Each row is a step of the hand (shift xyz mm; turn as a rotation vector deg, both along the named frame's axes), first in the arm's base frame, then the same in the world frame.
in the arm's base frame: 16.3 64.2 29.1 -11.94 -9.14 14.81
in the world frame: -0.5 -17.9 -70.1 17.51 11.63 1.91
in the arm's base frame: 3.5 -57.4 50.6 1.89 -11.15 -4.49
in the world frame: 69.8 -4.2 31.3 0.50 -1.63 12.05
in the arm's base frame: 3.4 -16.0 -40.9 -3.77 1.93 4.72
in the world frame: -30.6 -2.1 31.6 3.57 3.61 -3.80
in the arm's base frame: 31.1 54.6 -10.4 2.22 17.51 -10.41
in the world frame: -32.7 -31.5 -44.7 -16.78 -2.14 -11.57
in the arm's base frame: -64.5 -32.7 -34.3 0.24 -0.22 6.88
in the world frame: -16.3 65.8 42.5 6.35 -0.43 -2.65
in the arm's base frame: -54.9 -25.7 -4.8 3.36 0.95 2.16
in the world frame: 7.4 55.3 24.1 1.50 -3.43 -1.68
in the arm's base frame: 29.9 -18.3 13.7 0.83 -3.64 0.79
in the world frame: 19.4 -30.0 11.7 2.21 -0.81 3.00
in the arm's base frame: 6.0 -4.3 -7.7 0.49 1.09 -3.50
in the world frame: -5.3 -5.7 7.2 -3.65 -0.41 0.47
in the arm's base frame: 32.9 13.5 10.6 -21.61 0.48 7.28
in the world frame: 3.4 -33.3 -15.9 6.86 21.39 -3.95
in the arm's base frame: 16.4 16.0 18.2 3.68 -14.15 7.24
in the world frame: 9.6 -17.1 -21.7 12.38 -3.71 9.96
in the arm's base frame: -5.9 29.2 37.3 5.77 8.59 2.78
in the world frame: 21.9 4.5 -42.2 -1.15 -5.95 -8.84
